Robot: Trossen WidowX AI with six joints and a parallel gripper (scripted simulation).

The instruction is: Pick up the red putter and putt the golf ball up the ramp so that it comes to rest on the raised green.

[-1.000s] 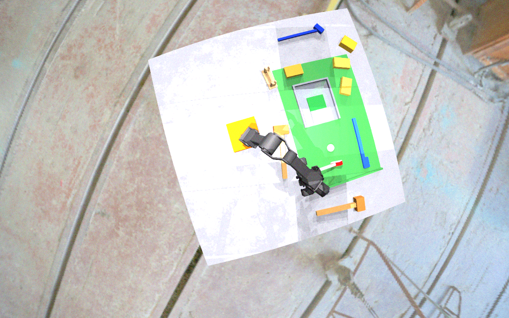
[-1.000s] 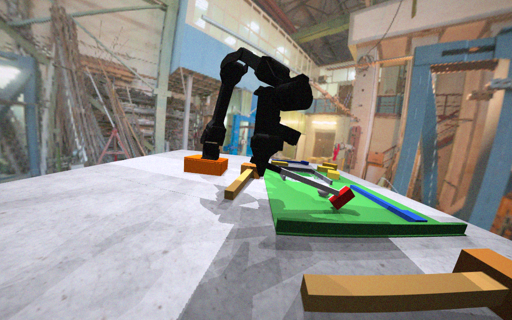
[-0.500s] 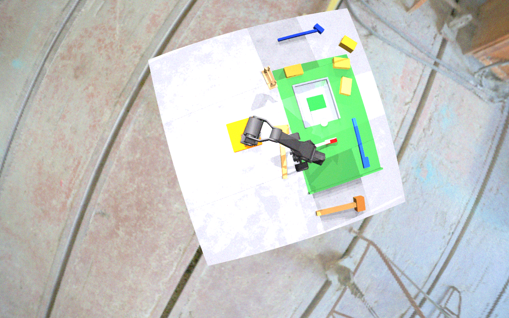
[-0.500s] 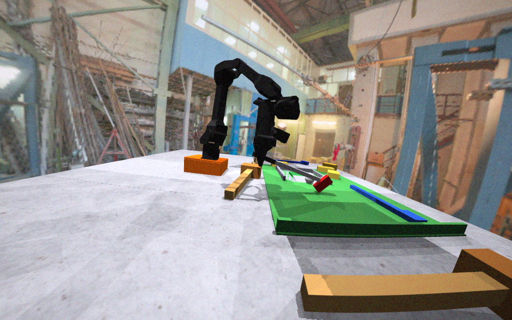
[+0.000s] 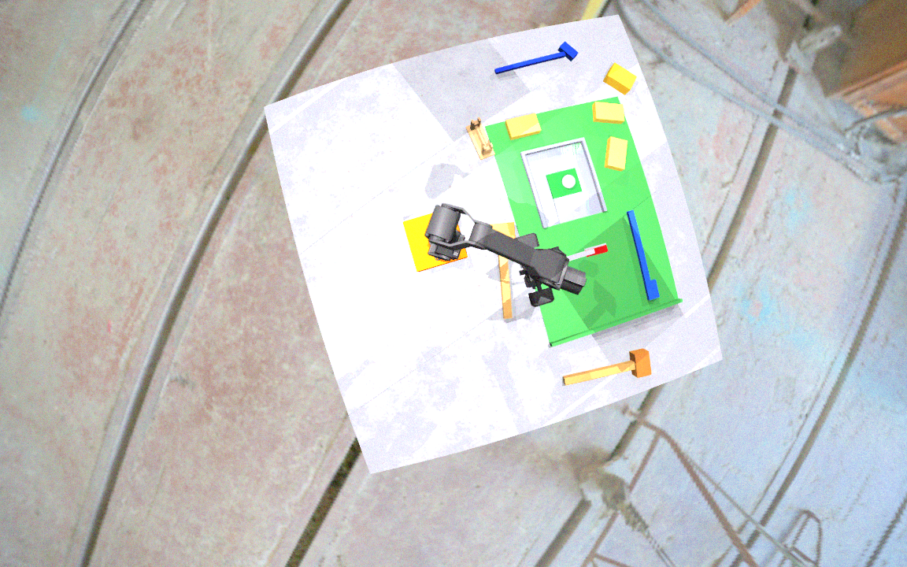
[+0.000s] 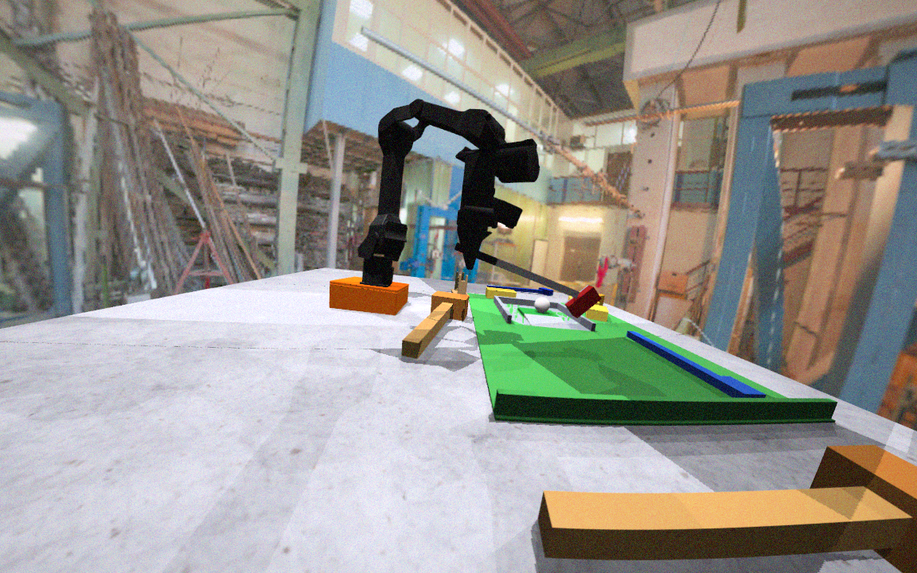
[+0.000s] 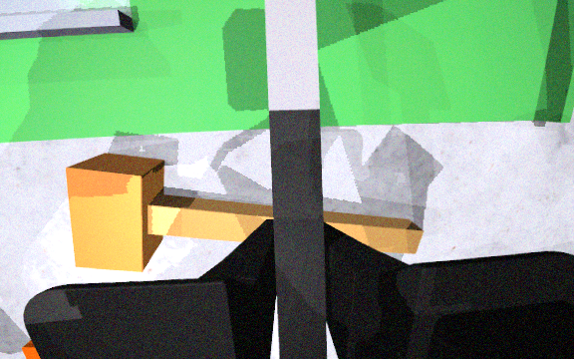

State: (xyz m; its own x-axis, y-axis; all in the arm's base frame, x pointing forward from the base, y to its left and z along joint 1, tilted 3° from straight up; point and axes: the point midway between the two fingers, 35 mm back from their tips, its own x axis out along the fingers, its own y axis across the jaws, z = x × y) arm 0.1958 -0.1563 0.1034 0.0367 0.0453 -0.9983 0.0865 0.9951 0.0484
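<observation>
My gripper tip is now 12 cm short of the red putter and 1 cm to the left of it. Also, from my gripper tip: white golf ball 24 cm ahead, 21 cm to the left, 9 cm below; blue putter 64 cm to the left, 33 cm ahead, 11 cm below; green mat 28 cm ahead, 13 cm below, 8 cm to the left.
</observation>
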